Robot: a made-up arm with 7 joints. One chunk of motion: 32 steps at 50 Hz.
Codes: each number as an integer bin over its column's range. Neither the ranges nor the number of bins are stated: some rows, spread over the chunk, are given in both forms.
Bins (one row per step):
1: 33 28 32 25 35 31 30
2: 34 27 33 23 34 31 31
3: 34 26 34 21 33 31 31
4: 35 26 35 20 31 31 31
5: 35 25 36 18 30 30 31
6: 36 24 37 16 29 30 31
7: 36 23 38 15 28 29 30
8: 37 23 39 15 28 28 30
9: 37 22 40 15 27 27 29
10: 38 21 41 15 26 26 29
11: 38 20 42 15 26 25 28
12: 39 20 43 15 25 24 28
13: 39 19 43 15 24 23 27
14: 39 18 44 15 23 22 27
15: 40 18 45 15 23 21 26
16: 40 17 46 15 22 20 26
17: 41 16 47 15 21 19 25
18: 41 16 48 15 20 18 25
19: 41 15 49 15 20 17 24
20: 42 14 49 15 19 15 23
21: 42 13 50 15 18 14 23
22: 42 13 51 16 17 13 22
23: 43 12 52 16 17 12 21
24: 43 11 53 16 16 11 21
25: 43 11 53 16 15 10 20
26: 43 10 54 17 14 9 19
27: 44 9 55 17 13 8 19
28: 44 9 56 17 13 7 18
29: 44 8 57 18 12 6 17
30: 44 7 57 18 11 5 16
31: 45 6 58 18 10 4 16
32: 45 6 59 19 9 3 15
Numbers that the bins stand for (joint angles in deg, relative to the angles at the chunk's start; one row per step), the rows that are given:
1: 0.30 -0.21 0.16 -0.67 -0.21 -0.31 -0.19
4: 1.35 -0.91 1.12 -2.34 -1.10 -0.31 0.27
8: 2.40 -1.96 2.40 -4.02 -1.77 -2.12 -0.19
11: 2.92 -3.01 3.35 -4.02 -2.22 -3.93 -1.12
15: 3.97 -3.71 4.31 -4.02 -2.89 -6.35 -2.04
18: 4.50 -4.41 5.27 -4.02 -3.56 -8.17 -2.50
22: 5.02 -5.47 6.22 -3.68 -4.23 -11.19 -3.89
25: 5.55 -6.17 6.86 -3.68 -4.68 -13.00 -4.81
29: 6.07 -7.22 8.14 -3.01 -5.35 -15.42 -6.19
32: 6.60 -7.92 8.77 -2.68 -6.02 -17.24 -7.12
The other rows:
2: 0.82 -0.56 0.48 -1.34 -0.43 -0.31 0.27
3: 0.82 -0.91 0.80 -2.01 -0.65 -0.31 0.27
5: 1.35 -1.26 1.44 -3.01 -1.33 -0.91 0.27
6: 1.87 -1.61 1.76 -3.68 -1.55 -0.91 0.27
7: 1.87 -1.96 2.08 -4.02 -1.77 -1.52 -0.19
9: 2.40 -2.31 2.72 -4.02 -2.00 -2.73 -0.65
10: 2.92 -2.66 3.03 -4.02 -2.22 -3.33 -0.65
12: 3.45 -3.01 3.67 -4.02 -2.44 -4.54 -1.12
13: 3.45 -3.36 3.67 -4.02 -2.67 -5.14 -1.58
14: 3.45 -3.71 3.99 -4.02 -2.89 -5.75 -1.58
16: 3.97 -4.06 4.63 -4.02 -3.11 -6.96 -2.04
17: 4.50 -4.41 4.95 -4.02 -3.34 -7.56 -2.50
19: 4.50 -4.77 5.59 -4.02 -3.56 -8.77 -2.96
20: 5.02 -5.12 5.59 -4.02 -3.78 -9.98 -3.42
21: 5.02 -5.47 5.90 -4.02 -4.01 -10.59 -3.42
23: 5.55 -5.82 6.54 -3.68 -4.23 -11.79 -4.35
24: 5.55 -6.17 6.86 -3.68 -4.45 -12.40 -4.35
26: 5.55 -6.52 7.18 -3.35 -4.90 -13.61 -5.27
27: 6.07 -6.87 7.50 -3.35 -5.12 -14.21 -5.27
28: 6.07 -6.87 7.82 -3.35 -5.12 -14.82 -5.73
30: 6.07 -7.57 8.14 -3.01 -5.57 -16.03 -6.65
31: 6.60 -7.92 8.46 -3.01 -5.80 -16.63 -6.65

